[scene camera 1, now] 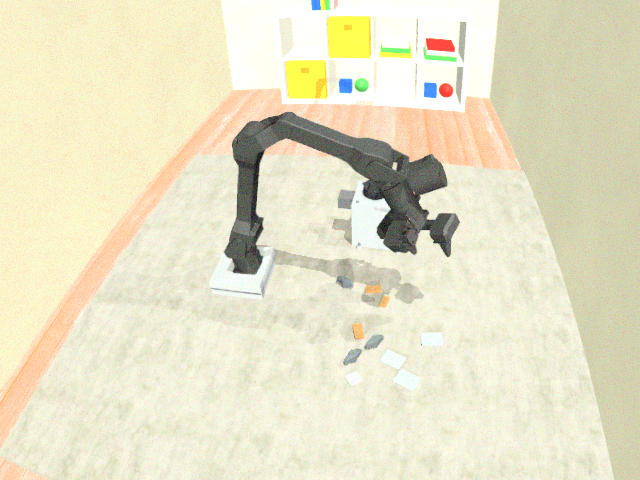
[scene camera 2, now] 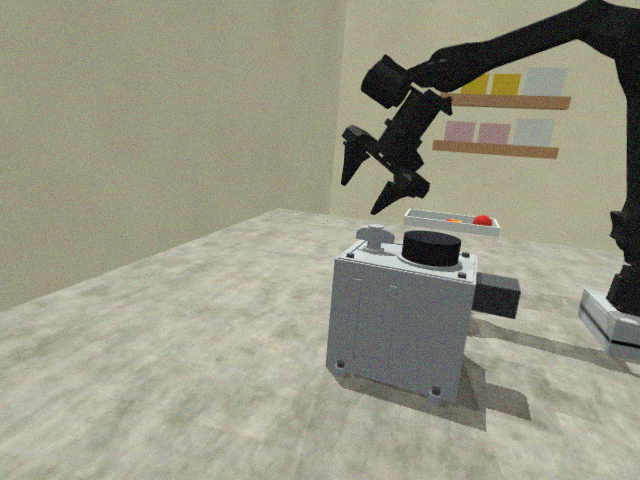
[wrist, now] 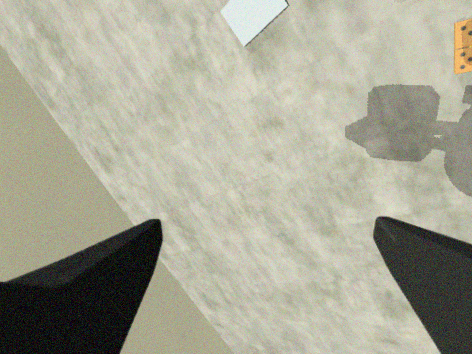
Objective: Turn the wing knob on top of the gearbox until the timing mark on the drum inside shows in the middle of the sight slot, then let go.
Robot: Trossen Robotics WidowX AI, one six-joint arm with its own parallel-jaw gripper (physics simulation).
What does my gripper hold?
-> Nothing.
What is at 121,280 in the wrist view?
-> My gripper.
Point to a gearbox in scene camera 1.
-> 368,209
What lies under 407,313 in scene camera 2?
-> A gearbox.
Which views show my gripper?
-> Scene camera 1, scene camera 2 and the wrist view: all of them.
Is my gripper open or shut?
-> Open.
